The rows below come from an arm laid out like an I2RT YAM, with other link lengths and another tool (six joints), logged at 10 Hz.
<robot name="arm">
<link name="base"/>
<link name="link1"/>
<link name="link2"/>
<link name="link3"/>
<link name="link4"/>
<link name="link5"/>
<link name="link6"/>
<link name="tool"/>
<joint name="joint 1" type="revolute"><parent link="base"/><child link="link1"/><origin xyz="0.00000 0.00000 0.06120" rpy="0.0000 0.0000 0.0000"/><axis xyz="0 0 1"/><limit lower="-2.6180" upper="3.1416"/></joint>
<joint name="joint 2" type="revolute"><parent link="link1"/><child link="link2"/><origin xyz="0.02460 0.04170 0.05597" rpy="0.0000 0.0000 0.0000"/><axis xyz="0 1 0"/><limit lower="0.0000" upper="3.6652"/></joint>
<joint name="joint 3" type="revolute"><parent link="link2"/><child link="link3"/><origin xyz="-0.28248 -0.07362 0.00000" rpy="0.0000 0.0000 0.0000"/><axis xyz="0 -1 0"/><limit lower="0.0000" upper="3.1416"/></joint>
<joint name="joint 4" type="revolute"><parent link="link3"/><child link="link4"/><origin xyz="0.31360 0.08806 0.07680" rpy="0.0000 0.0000 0.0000"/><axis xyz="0 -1 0"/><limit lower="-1.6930" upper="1.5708"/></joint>
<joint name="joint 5" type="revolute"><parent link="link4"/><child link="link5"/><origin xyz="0.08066 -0.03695 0.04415" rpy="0.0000 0.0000 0.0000"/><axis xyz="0 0 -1"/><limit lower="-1.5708" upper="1.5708"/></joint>
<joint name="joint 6" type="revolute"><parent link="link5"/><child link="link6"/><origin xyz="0.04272 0.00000 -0.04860" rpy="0.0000 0.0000 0.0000"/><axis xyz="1 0 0"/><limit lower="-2.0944" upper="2.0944"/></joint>
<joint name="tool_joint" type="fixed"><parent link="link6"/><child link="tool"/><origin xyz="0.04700 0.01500 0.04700" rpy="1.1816 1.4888 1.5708"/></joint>
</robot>
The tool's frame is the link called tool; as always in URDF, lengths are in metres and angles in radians.
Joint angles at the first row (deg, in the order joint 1, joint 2, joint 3, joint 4, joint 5, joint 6):
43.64 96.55 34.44 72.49 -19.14 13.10
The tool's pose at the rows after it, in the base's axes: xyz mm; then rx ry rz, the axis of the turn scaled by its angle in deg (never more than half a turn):
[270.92, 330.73, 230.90, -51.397, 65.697, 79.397]
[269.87, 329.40, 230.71, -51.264, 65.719, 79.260]
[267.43, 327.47, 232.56, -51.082, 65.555, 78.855]
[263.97, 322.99, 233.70, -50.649, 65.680, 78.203]
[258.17, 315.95, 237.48, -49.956, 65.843, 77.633]
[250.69, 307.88, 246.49, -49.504, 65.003, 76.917]
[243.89, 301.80, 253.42, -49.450, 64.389, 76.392]
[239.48, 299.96, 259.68, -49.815, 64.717, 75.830]
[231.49, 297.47, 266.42, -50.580, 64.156, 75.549]
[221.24, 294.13, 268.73, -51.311, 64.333, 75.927]
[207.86, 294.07, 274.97, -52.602, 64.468, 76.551]
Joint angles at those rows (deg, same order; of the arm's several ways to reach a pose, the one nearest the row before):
43.64 96.49 34.41 72.69 -19.09 12.95
43.64 96.22 34.04 72.82 -18.92 12.93
43.75 95.42 33.47 72.77 -18.46 12.73
43.75 94.10 32.29 72.66 -17.76 12.51
43.77 91.55 30.50 71.97 -16.91 12.49
43.79 88.09 28.75 71.16 -16.23 12.25
43.88 85.12 27.35 70.15 -15.86 11.90
44.14 82.46 26.83 67.59 -15.49 11.25
44.64 79.61 25.96 65.86 -15.42 10.52
45.36 76.51 24.38 63.90 -15.42 10.24
46.87 72.55 23.36 60.33 -15.18 9.67

